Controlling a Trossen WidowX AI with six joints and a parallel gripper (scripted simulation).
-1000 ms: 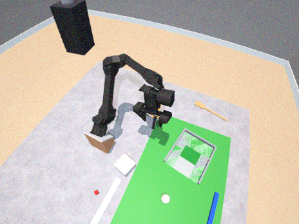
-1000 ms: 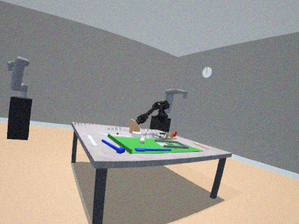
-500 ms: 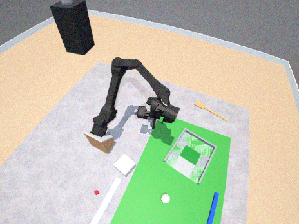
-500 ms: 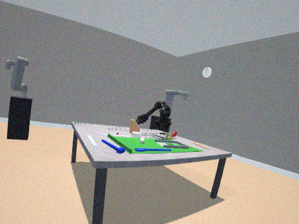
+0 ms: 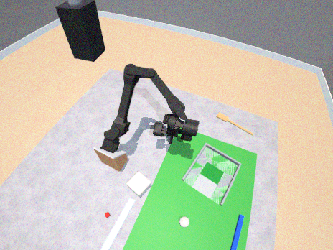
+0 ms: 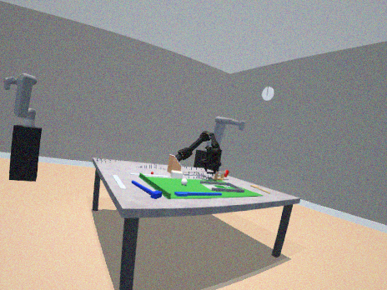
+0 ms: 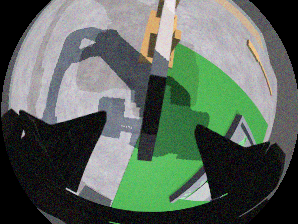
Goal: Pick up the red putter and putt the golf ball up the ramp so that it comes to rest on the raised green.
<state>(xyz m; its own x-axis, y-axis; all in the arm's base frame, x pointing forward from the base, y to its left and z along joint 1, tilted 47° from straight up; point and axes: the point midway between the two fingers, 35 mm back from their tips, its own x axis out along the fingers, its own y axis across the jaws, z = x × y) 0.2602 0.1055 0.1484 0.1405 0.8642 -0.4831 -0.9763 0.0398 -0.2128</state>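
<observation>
My gripper tip is now 80 mm past the white block, 280 mm to the left of it and 40 mm above it. Also, from my gripper tip: small wooden piece (20 mm behind, 130 mm to the left, 30 mm below); then red putter (20 mm behind, 110 mm to the left); then green mat (210 mm ahead, 260 mm to the right, 60 mm below).
</observation>
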